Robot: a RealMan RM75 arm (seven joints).
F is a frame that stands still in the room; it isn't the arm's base.
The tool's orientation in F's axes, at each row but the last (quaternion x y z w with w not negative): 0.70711 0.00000 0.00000 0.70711; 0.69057 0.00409 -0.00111 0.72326; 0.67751 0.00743 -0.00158 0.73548; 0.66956 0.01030 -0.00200 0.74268; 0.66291 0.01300 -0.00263 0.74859; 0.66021 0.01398 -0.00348 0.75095; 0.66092 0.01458 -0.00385 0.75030; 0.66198 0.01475 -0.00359 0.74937; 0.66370 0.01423 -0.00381 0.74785; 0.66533 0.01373 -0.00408 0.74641; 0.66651 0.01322 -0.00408 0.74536; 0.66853 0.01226 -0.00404 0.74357
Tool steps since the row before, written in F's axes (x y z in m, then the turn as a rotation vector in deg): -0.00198 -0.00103 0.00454 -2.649 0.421 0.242; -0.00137 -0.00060 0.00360 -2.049 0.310 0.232; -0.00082 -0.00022 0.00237 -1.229 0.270 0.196; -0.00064 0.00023 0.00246 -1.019 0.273 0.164; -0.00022 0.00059 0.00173 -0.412 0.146 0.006; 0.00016 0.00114 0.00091 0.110 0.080 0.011; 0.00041 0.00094 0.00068 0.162 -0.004 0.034; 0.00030 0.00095 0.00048 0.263 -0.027 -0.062; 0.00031 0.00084 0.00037 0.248 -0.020 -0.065; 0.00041 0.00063 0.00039 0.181 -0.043 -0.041; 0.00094 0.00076 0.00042 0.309 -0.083 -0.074; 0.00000 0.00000 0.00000 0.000 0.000 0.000
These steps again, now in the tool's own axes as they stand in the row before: -0.00198 0.00454 0.00103 -2.649 0.242 -0.421; -0.00140 0.00356 0.00076 -2.049 0.231 -0.308; -0.00085 0.00233 0.00041 -1.229 0.202 -0.264; -0.00068 0.00246 0.00002 -1.019 0.174 -0.267; -0.00025 0.00178 -0.00038 -0.410 0.015 -0.151; 0.00015 0.00105 -0.00101 0.111 0.024 -0.076; 0.00040 0.00080 -0.00084 0.161 0.037 0.011; 0.00030 0.00060 -0.00088 0.264 -0.058 0.024; 0.00031 0.00047 -0.00079 0.249 -0.061 0.016; 0.00041 0.00047 -0.00058 0.181 -0.041 0.041; 0.00094 0.00052 -0.00070 0.310 -0.075 0.079; 0.00000 0.00000 0.00000 0.000 0.000 0.000
